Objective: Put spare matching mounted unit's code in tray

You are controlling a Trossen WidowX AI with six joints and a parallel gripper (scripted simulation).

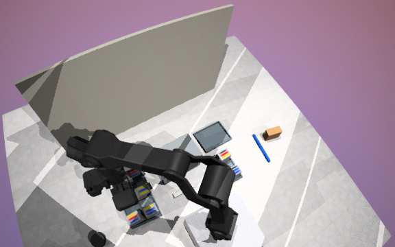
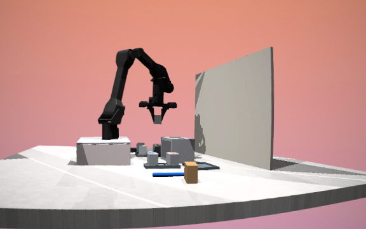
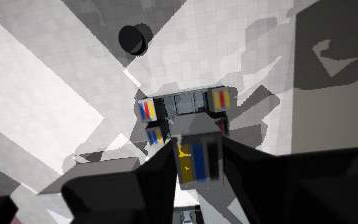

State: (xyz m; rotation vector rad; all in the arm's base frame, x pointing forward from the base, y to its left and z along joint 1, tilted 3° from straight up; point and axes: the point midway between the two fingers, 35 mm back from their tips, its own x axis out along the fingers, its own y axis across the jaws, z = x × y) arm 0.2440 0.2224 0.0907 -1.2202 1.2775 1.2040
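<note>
The dark flat tray lies 90 mm ahead of my gripper tip, 400 mm to the right of it and 160 mm below it. The rest, counted from my gripper tip: white bar 60 mm behind, 190 mm to the right, 160 mm below; grey box 50 mm ahead, 200 mm to the right, 120 mm below; black disc 100 mm behind, 160 mm to the left, 160 mm below.
</note>
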